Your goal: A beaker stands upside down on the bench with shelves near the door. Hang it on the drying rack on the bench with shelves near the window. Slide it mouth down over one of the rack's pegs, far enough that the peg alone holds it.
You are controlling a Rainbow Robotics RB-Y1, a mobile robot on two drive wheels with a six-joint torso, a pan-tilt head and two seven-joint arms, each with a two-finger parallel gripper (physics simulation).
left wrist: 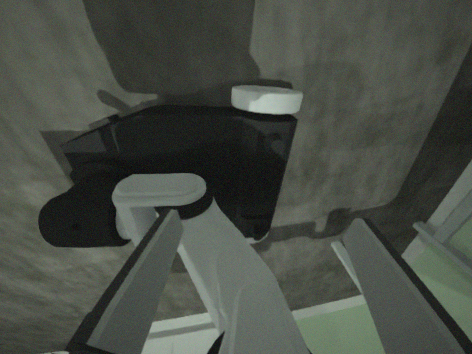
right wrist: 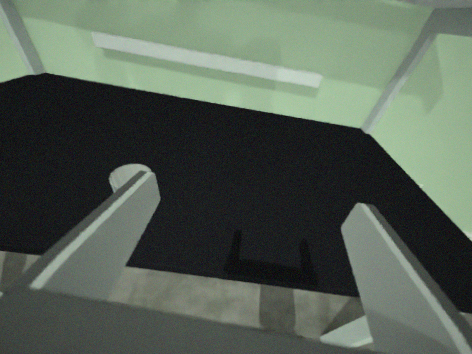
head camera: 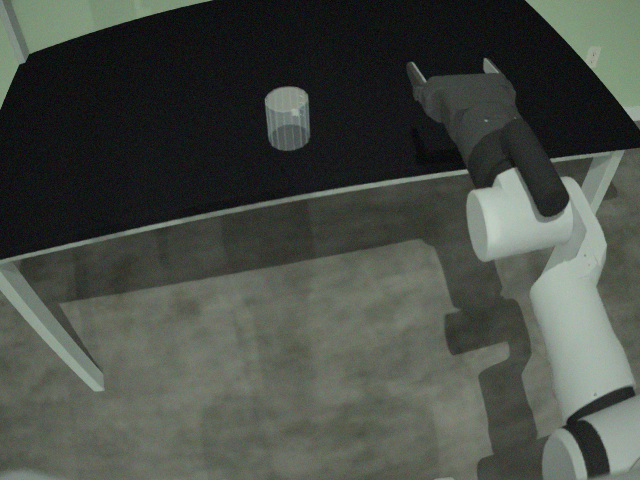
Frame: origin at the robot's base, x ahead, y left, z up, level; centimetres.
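Seen in the pictures: left gripper, fingertip midpoint: point(left wrist: 261, 224); right gripper, fingertip midpoint: point(right wrist: 250, 200) point(head camera: 449, 65).
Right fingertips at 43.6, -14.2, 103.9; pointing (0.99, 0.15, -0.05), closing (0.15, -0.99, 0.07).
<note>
Pixels of each thing's middle, then the offset from my right fingertips to it, as dx, dy, dz. "*": a spot on its surface instead. Level surfaces: height alone.
- clear beaker, body centre: point(head camera: 287, 117) point(right wrist: 136, 192) +14.5, +22.5, -23.0
- black bench top, surface height: dz -27.5
- bench leg, surface spot: point(head camera: 51, 330) * -6.9, +84.8, -65.4
- wall socket, body centre: point(head camera: 592, 57) +112.1, -93.9, -63.7
The clear beaker point(head camera: 287, 118) point(right wrist: 124, 175) stands on the black bench top point(head camera: 155, 155) point(right wrist: 210, 145), left of my right gripper in the head view. In the right wrist view it is partly hidden behind the left-hand finger. My right gripper point(head camera: 449, 63) point(right wrist: 250, 200) is open and empty above the bench, apart from the beaker, and its shadow falls near the bench's front edge. My left gripper point(left wrist: 261, 224) is open and empty over the robot's own base point(left wrist: 200, 140), away from the bench. The drying rack does not show in these views.
Grey shelf posts point(head camera: 14, 33) point(right wrist: 400, 82) rise at the bench's back corners. A pale bar point(right wrist: 205, 59) runs along the green wall behind. A bench leg point(head camera: 51, 330) stands at the left in the head view. A wall socket point(head camera: 593, 55) is at the upper right.
</note>
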